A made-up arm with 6 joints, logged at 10 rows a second.
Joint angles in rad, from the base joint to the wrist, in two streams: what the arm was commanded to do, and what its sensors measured. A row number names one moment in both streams.
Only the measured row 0 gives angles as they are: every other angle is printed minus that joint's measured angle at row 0.
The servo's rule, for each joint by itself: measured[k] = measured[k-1] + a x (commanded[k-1-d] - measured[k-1]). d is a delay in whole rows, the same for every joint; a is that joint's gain. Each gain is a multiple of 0.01, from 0.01 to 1. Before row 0 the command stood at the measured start. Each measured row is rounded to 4 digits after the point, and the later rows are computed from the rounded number. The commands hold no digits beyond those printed.
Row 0, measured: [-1.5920 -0.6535 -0.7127 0.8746 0.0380 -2.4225]
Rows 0 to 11, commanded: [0.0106 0.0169 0.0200 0.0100 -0.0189 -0.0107]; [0.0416 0.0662 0.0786 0.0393 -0.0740 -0.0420]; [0.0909 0.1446 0.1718 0.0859 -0.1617 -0.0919]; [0.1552 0.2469 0.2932 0.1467 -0.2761 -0.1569]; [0.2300 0.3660 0.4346 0.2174 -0.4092 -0.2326]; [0.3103 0.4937 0.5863 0.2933 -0.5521 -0.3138]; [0.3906 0.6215 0.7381 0.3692 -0.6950 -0.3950]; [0.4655 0.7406 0.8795 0.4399 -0.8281 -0.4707]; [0.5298 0.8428 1.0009 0.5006 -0.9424 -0.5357]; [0.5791 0.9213 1.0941 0.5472 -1.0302 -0.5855]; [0.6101 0.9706 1.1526 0.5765 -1.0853 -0.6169]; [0.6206 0.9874 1.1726 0.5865 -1.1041 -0.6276]
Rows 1 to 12, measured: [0.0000 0.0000 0.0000 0.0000 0.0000 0.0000]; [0.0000 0.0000 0.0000 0.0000 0.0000 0.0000]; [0.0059 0.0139 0.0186 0.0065 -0.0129 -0.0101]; [0.0259 0.0568 0.0744 0.0278 -0.0544 -0.0401]; [0.0623 0.1288 0.1650 0.0656 -0.1274 -0.0888]; [0.1143 0.2256 0.2842 0.1183 -0.2285 -0.1528]; [0.1791 0.3407 0.4241 0.1827 -0.3514 -0.2278]; [0.2526 0.4662 0.5749 0.2546 -0.4879 -0.3086]; [0.3299 0.5935 0.7267 0.3291 -0.6287 -0.3898]; [0.4058 0.7141 0.8688 0.4011 -0.7643 -0.4658]; [0.4752 0.8196 0.9917 0.4658 -0.8854 -0.5315]; [0.5334 0.9030 1.0869 0.5187 -0.9839 -0.5823]
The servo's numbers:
d 2
a 0.56 0.82 0.93 0.65 0.68 0.94

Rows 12 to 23, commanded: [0.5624 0.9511 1.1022 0.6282 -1.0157 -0.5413]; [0.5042 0.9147 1.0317 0.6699 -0.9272 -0.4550]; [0.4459 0.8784 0.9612 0.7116 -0.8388 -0.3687]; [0.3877 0.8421 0.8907 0.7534 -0.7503 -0.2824]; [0.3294 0.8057 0.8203 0.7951 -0.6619 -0.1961]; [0.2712 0.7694 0.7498 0.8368 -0.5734 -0.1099]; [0.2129 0.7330 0.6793 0.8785 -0.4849 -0.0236]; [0.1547 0.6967 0.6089 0.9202 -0.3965 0.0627]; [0.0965 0.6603 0.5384 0.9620 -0.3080 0.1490]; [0.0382 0.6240 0.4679 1.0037 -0.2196 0.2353]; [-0.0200 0.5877 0.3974 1.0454 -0.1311 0.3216]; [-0.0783 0.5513 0.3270 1.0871 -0.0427 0.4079]
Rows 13 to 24, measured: [0.5764 0.9584 1.1480 0.5563 -1.0529 -0.6148]; [0.6012 0.9822 1.1709 0.5759 -1.0877 -0.6268]; [0.5795 0.9567 1.1070 0.6099 -1.0387 -0.5464]; [0.5373 0.9223 1.0370 0.6489 -0.9629 -0.4605]; [0.4861 0.8863 0.9665 0.6897 -0.8785 -0.3742]; [0.4310 0.8501 0.8960 0.7311 -0.7913 -0.2879]; [0.3741 0.8137 0.8256 0.7727 -0.7033 -0.2016]; [0.3165 0.7774 0.7551 0.8144 -0.6150 -0.1154]; [0.2585 0.7410 0.6846 0.8561 -0.5265 -0.0291]; [0.2004 0.7047 0.6142 0.8978 -0.4381 0.0572]; [0.1422 0.6683 0.5437 0.9395 -0.3496 0.1435]; [0.0840 0.6320 0.4732 0.9812 -0.2612 0.2298]
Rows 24 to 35, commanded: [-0.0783 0.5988 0.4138 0.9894 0.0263 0.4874]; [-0.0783 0.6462 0.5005 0.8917 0.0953 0.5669]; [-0.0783 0.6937 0.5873 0.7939 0.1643 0.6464]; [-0.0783 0.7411 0.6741 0.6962 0.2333 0.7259]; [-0.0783 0.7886 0.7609 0.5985 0.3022 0.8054]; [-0.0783 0.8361 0.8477 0.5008 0.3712 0.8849]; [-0.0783 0.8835 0.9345 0.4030 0.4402 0.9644]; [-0.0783 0.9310 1.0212 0.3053 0.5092 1.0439]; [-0.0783 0.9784 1.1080 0.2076 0.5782 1.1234]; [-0.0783 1.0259 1.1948 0.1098 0.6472 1.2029]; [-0.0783 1.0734 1.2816 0.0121 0.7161 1.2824]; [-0.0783 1.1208 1.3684 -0.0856 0.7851 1.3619]
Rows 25 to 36, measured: [0.0258 0.5957 0.4027 1.0229 -0.1727 0.3161]; [-0.0325 0.5593 0.3323 1.0646 -0.0843 0.4024]; [-0.0581 0.5917 0.4081 1.0157 -0.0091 0.4823]; [-0.0694 0.6364 0.4940 0.9351 0.0619 0.5618]; [-0.0744 0.6834 0.5808 0.8433 0.1315 0.6413]; [-0.0766 0.7307 0.6676 0.7477 0.2007 0.7208]; [-0.0776 0.7782 0.7544 0.6507 0.2697 0.8003]; [-0.0780 0.8257 0.8412 0.5533 0.3387 0.8798]; [-0.0782 0.8731 0.9280 0.4556 0.4077 0.9593]; [-0.0783 0.9206 1.0147 0.3579 0.4767 1.0388]; [-0.0783 0.9680 1.1015 0.2602 0.5457 1.1183]; [-0.0783 1.0155 1.1883 0.1624 0.6147 1.1978]
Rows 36 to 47, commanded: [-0.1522 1.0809 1.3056 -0.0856 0.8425 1.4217]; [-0.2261 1.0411 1.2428 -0.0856 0.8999 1.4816]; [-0.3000 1.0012 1.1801 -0.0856 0.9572 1.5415]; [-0.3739 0.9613 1.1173 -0.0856 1.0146 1.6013]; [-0.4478 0.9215 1.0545 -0.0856 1.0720 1.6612]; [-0.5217 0.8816 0.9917 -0.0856 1.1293 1.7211]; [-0.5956 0.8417 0.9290 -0.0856 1.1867 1.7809]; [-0.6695 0.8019 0.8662 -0.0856 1.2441 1.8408]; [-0.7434 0.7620 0.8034 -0.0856 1.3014 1.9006]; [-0.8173 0.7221 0.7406 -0.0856 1.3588 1.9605]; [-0.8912 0.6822 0.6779 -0.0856 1.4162 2.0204]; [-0.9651 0.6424 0.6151 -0.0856 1.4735 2.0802]
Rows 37 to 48, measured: [-0.0783 1.0630 1.2751 0.0647 0.6837 1.2773]; [-0.0783 1.1104 1.3619 -0.0330 0.7527 1.3568]; [-0.1197 1.0862 1.3095 -0.0672 0.8138 1.4178]; [-0.1793 1.0492 1.2475 -0.0792 0.8723 1.4778]; [-0.2469 1.0098 1.1848 -0.0834 0.9300 1.5377]; [-0.3180 0.9700 1.1220 -0.0848 0.9875 1.5975]; [-0.3907 0.9302 1.0592 -0.0853 1.0450 1.6574]; [-0.4641 0.8903 0.9964 -0.0855 1.1023 1.7173]; [-0.5377 0.8504 0.9337 -0.0856 1.1597 1.7771]; [-0.6115 0.8106 0.8709 -0.0856 1.2171 1.8370]; [-0.6854 0.7707 0.8081 -0.0856 1.2744 1.8968]; [-0.7593 0.7308 0.7453 -0.0856 1.3318 1.9567]
